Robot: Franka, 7 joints.
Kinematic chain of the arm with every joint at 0, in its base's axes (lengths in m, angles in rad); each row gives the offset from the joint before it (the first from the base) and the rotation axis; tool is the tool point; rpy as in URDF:
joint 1: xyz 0 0 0.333 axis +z
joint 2: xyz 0 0 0 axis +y
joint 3: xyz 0 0 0.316 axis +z
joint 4: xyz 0.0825 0 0 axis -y
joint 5: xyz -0.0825 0 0.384 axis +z
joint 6: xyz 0 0 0 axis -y
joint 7: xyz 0.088 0 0 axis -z
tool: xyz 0 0 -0.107 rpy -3.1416 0 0
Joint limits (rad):
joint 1: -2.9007..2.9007
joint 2: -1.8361..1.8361
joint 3: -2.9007..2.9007
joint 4: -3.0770..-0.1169
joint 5: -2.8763..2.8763
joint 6: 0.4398..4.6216
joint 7: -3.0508..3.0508
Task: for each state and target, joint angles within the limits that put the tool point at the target. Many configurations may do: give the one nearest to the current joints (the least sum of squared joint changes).
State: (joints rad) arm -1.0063 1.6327 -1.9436 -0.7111 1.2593 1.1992 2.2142
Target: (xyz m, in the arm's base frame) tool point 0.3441 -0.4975 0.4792
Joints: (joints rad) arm -0.3162 1.5414 -2.2020 -1.0774 0.9971 0.5325 2.2142
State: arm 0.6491 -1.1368 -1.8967 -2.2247 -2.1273 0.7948 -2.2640
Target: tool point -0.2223 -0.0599 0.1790
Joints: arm 0.0892 -0.6261 -2.5206 -2.9556 -1.7367 0.5044 -2.2640
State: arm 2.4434 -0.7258 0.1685 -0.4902 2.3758 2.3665 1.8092
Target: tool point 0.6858 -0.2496 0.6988
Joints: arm 2.8742 -1.0698 0.2101 -0.1169 2.4198 1.6771 1.8092
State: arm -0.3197 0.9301 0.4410 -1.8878 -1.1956 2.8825 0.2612
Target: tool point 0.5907 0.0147 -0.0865
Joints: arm -0.3438 1.2775 0.2880 -1.5947 -1.1482 2.8165 0.2612
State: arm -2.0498 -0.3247 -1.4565 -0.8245 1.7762 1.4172 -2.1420
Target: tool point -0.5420 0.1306 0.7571
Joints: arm -2.0683 -0.0158 -1.4941 -1.5363 1.6364 1.5472 -2.1420
